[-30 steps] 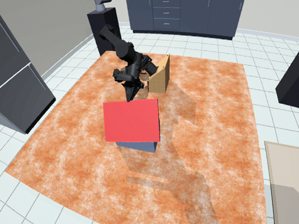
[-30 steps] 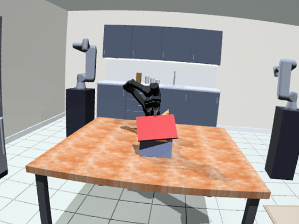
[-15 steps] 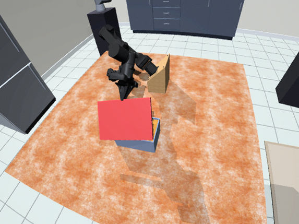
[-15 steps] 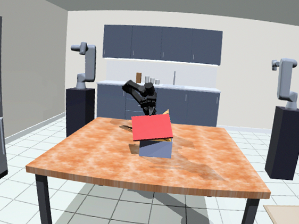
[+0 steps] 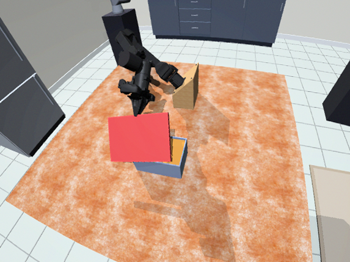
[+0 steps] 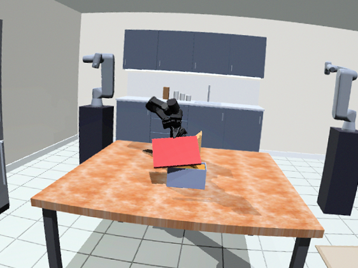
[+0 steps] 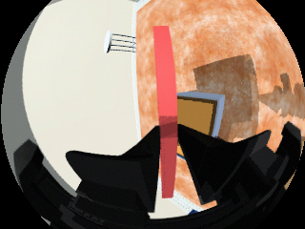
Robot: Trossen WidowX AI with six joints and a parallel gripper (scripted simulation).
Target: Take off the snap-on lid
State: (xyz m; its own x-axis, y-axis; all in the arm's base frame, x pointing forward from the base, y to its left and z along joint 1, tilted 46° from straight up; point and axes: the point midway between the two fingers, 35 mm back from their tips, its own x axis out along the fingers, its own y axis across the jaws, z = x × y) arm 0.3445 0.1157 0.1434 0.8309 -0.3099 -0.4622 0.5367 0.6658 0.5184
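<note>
Right now the red lid is 6 cm ahead of my gripper tip, 3 cm to the left of it and 5 cm below it. Also, from my gripper tip: storage box: 3 cm ahead, 9 cm to the left, 18 cm below.
</note>
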